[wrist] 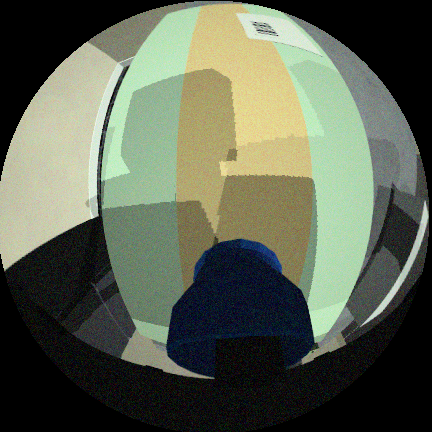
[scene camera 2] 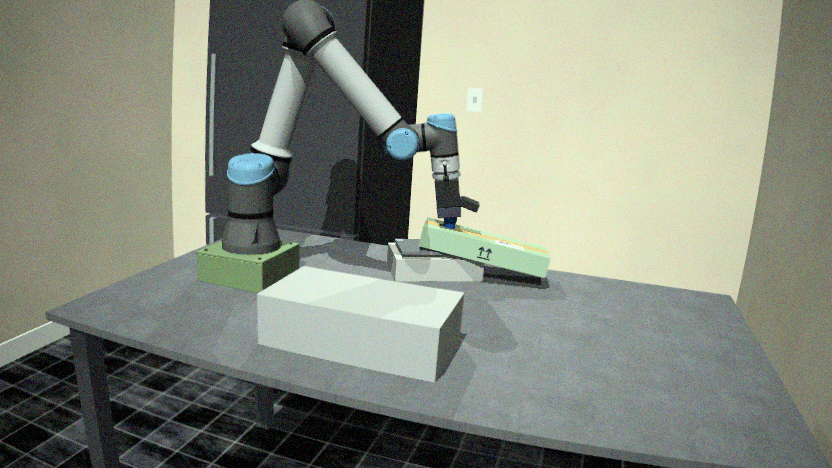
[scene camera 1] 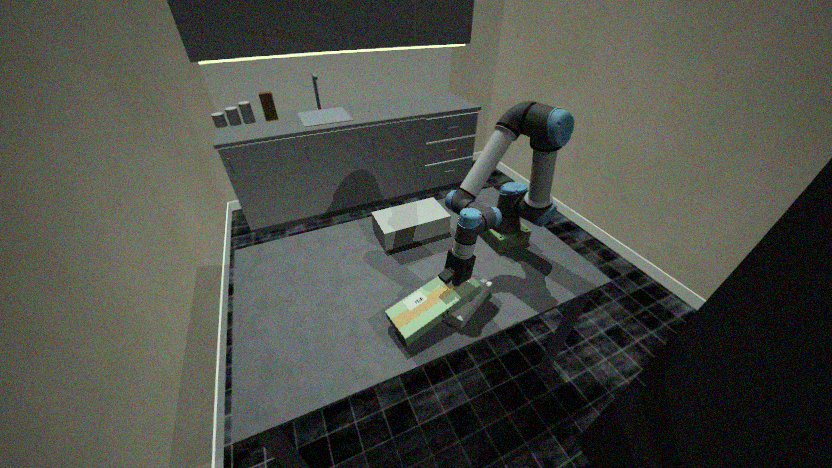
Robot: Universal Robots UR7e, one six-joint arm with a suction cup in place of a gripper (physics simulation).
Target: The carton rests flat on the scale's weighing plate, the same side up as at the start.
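Places are measured from the arm's base along level axes (x left, y ahead, z down), in centimetres.
Where they show: hand, tool point: (wrist: 237,252) (scene camera 2: 450,230) (scene camera 1: 454,285); arm's base, link origin: (scene camera 2: 250,246) (scene camera 1: 504,225).
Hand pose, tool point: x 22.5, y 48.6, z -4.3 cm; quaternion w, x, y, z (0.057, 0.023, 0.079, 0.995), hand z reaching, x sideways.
Note:
Each offset is from my tool point to the top centre of the thing. Level surfaces: height alone.
The carton (scene camera 1: 420,314) (scene camera 2: 512,259) (wrist: 340,200) is light green with an orange tape strip and a white label on top. It is tilted lengthwise: its end near the cup is raised over the scale @(dy -3.9, dx -0.4, dz +4.5 cm) (scene camera 1: 468,313) (scene camera 2: 436,270), and its labelled end slopes down beyond the scale, close to the table. Whether that end touches the table is unclear. The scale has a pale body and a dark weighing plate @(dy -7.6, dx -1.8, dz +4.5 cm) (scene camera 2: 410,249), partly hidden by the carton. My suction gripper (scene camera 1: 456,283) (scene camera 2: 449,223) (wrist: 237,250) has its blue cup on the carton's top, on the tape near the raised end, and holds it.
A large white box @(dy -10.7, dx -51.9, dz +1.6 cm) (scene camera 1: 413,220) (scene camera 2: 349,331) stands on the grey table @(dz +12.2 cm) (scene camera 1: 302,302) (scene camera 2: 610,360). The arm's base stands on a green block (scene camera 1: 509,239) (scene camera 2: 232,270). A kitchen counter (scene camera 1: 395,119) with a sink runs behind the table.

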